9 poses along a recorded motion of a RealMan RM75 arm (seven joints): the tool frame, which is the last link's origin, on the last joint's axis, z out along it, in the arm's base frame.
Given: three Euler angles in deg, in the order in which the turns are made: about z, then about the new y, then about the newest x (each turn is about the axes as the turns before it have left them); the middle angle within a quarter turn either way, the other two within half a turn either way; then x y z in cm.
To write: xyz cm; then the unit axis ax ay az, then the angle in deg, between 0 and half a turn. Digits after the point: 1 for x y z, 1 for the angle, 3 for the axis.
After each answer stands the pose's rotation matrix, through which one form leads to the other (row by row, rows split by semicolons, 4 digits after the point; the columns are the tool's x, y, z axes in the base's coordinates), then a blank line. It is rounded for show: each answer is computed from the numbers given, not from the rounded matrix.
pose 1, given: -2.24 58.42 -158.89 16.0 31.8 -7.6
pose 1, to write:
16.0 31.8 -7.6 -0.869 0.108 0.484 160.5
0.5233 -0.3431 -0.7801; -0.0205 -0.9202 0.3909; -0.8519 -0.1886 -0.4885

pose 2, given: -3.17 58.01 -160.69 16.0 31.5 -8.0
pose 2, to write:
16.0 31.5 -8.0 -0.871 0.107 0.480 161.6
0.5290 -0.3322 -0.7809; -0.0293 -0.9268 0.3744; -0.8481 -0.1752 -0.5000

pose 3, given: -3.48 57.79 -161.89 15.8 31.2 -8.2
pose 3, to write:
15.8 31.2 -8.2 -0.872 0.103 0.478 162.5
0.5320 -0.3202 -0.7838; -0.0324 -0.9327 0.3591; -0.8461 -0.1657 -0.5066

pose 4, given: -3.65 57.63 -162.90 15.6 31.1 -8.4
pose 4, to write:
15.6 31.1 -8.4 -0.873 0.100 0.477 163.3
0.5343 -0.3087 -0.7869; -0.0341 -0.9380 0.3448; -0.8446 -0.1574 -0.5117

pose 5, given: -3.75 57.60 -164.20 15.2 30.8 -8.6
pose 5, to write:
15.2 30.8 -8.6 -0.873 0.095 0.477 164.4
0.5347 -0.2923 -0.7929; -0.0350 -0.9451 0.3248; -0.8443 -0.1459 -0.5156

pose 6, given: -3.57 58.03 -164.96 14.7 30.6 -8.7
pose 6, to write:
14.7 30.6 -8.7 -0.872 0.091 0.481 165.1
0.5284 -0.2798 -0.8015; -0.0330 -0.9502 0.3100; -0.8483 -0.1374 -0.5113

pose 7, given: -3.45 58.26 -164.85 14.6 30.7 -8.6
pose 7, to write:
14.6 30.7 -8.6 -0.871 0.091 0.483 165.1
0.5251 -0.2799 -0.8037; -0.0317 -0.9501 0.3103; -0.8504 -0.1375 -0.5078

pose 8, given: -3.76 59.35 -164.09 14.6 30.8 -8.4
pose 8, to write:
14.6 30.8 -8.4 -0.866 0.098 0.491 164.3
0.5087 -0.2984 -0.8076; -0.0334 -0.9442 0.3278; -0.8603 -0.1397 -0.4903

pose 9, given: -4.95 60.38 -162.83 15.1 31.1 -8.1
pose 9, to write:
15.1 31.1 -8.1 -0.860 0.113 0.497 162.7
0.4924 -0.3381 -0.8020; -0.0426 -0.9297 0.3658; -0.8693 -0.1459 -0.4722

